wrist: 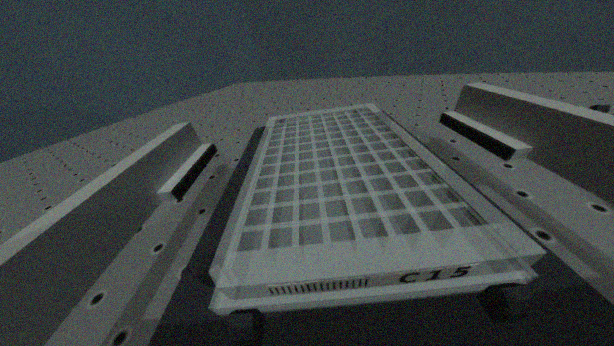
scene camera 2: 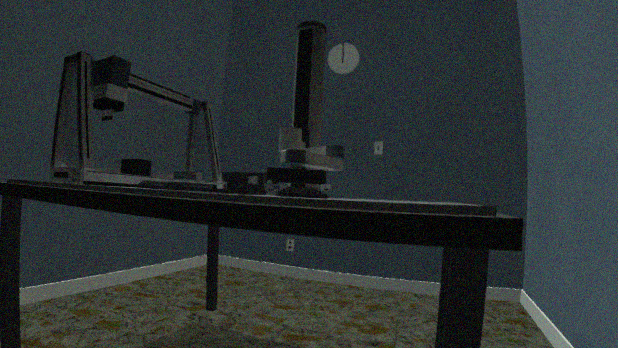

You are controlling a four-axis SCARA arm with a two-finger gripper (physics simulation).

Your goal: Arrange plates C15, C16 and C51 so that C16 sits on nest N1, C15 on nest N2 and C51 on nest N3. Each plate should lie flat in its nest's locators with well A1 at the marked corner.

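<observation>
Plate C15 is a pale plate with a grid of square wells. It lies on a dark nest, N1, whose label does not show. The C15 label and barcode face the wrist camera, and two dark locator posts show at this near end. The marked corner is not readable. My gripper is open and empty, low over the table, with one finger on each long side of C15 and a gap on both sides. Plates C16 and C51 and nests N2 and N3 cannot be made out.
A perforated table top surrounds the nest. In the scene view, the arm's column stands behind the gripper. A dark box is just left of it. A gantry frame stands farther left, with a dark block by its base.
</observation>
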